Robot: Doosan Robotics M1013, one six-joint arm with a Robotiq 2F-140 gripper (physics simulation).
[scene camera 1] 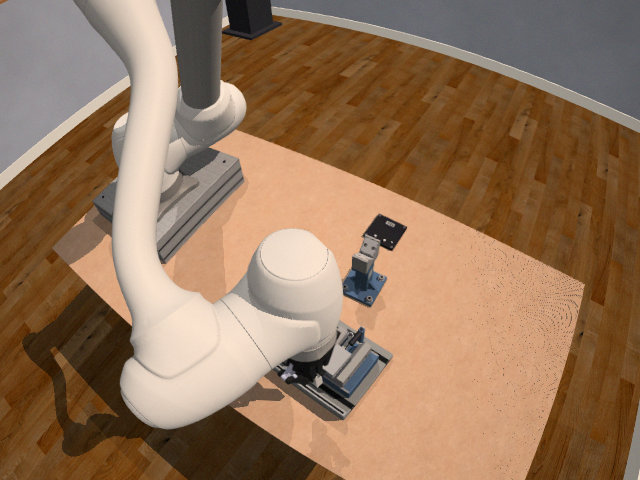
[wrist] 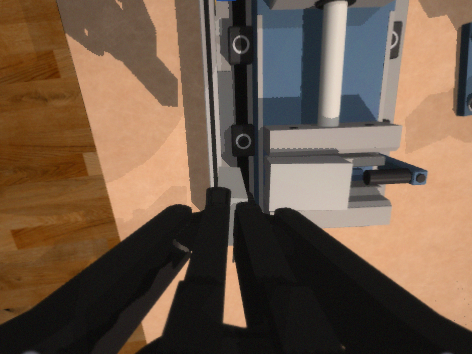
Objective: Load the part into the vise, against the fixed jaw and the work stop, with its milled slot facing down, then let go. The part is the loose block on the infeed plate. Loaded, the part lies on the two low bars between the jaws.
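Places are measured from the arm's base along level axes (x up, y back, z right), in millimetres.
Where they show: gripper, fingertip midpoint: (scene camera 1: 315, 381) (wrist: 228, 184); arm's base at its link origin: (scene camera 1: 162, 191).
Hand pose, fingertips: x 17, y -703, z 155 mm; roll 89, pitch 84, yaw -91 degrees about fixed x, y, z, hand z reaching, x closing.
Note:
Things, the pixels of their top centre, and the offset from my fingertips. "spot": a spot on its surface instead.
- part at its top centre: (wrist: 310, 187) (scene camera 1: 335, 359) dz -61, dx +4, dy -4 mm
- work stop at its top centre: (wrist: 391, 178) (scene camera 1: 355, 337) dz -129, dx -10, dy -5 mm
- vise's base tray at a spot on its surface: (scene camera 1: 383, 361) spot: dz -145, dx -86, dy -76 mm
- raised side rail at its top centre: (wrist: 211, 93) dz +11, dx -56, dy +66 mm
- black plate at its top centre: (scene camera 1: 385, 230) dz -466, dx -98, dy +127 mm
- vise screw at its top centre: (wrist: 334, 88) (scene camera 1: 313, 336) dz -78, dx -7, dy +65 mm
The part (scene camera 1: 338, 356) (wrist: 309, 184), a light grey block, lies in the vise between the jaws. It is beside the near fixed jaw (scene camera 1: 355, 365) (wrist: 367, 216); whether it touches is hard to tell. A narrow dark strip shows between it and the screw-side jaw (wrist: 332, 138). In the wrist view a gap separates its right end from the black rod of the work stop (scene camera 1: 356, 336) (wrist: 392, 176). Its top is plain; its underside and slot are hidden. The low bars (wrist: 370, 160) show beside it. My gripper (scene camera 1: 316, 381) (wrist: 228, 184) is shut and empty, left of the part in the wrist view.
The vise's base tray (scene camera 1: 383, 361) has a raised side rail (wrist: 212, 100) beside the fingers. A blue-footed stand (scene camera 1: 366, 284) with a grey head rises behind the vise. A black plate (scene camera 1: 382, 227) lies beyond it. The vise screw (wrist: 332, 65) runs away from the jaws.

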